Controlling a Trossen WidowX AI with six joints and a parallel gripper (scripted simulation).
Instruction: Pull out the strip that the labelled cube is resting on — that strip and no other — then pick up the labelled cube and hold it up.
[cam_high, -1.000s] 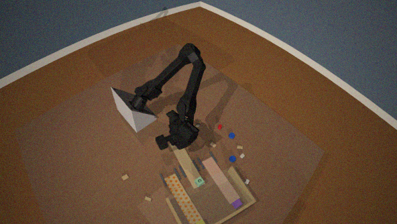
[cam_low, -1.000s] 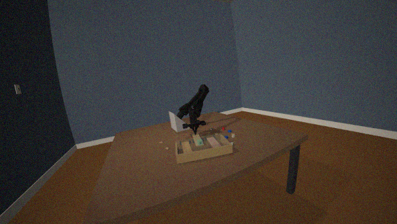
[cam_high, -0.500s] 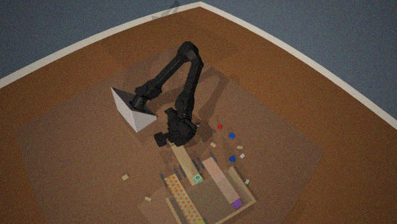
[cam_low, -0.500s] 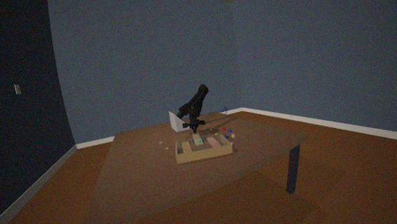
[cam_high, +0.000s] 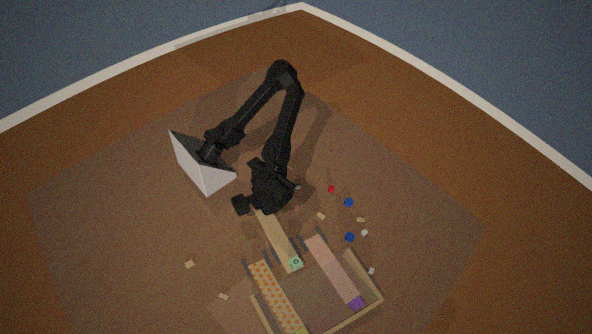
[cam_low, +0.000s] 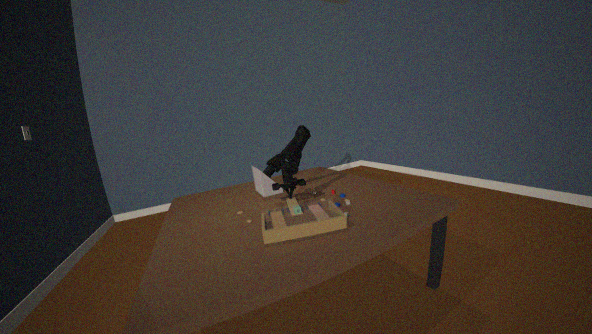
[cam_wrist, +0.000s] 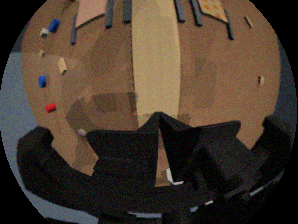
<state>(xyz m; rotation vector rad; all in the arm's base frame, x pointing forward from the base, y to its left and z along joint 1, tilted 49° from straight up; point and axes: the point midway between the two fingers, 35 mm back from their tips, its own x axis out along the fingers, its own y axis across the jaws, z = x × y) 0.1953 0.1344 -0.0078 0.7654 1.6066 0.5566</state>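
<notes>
Now: the tan strip 100 mm ahead of my gripper tip and 20 mm to the right of it. Also, from my gripper tip: grey pebble (160 mm to the left, 10 mm behind); then red peg (240 mm to the left, 70 mm ahead, 10 mm above); then green labelled cube (210 mm ahead, 30 mm to the right, 20 mm above).
</notes>
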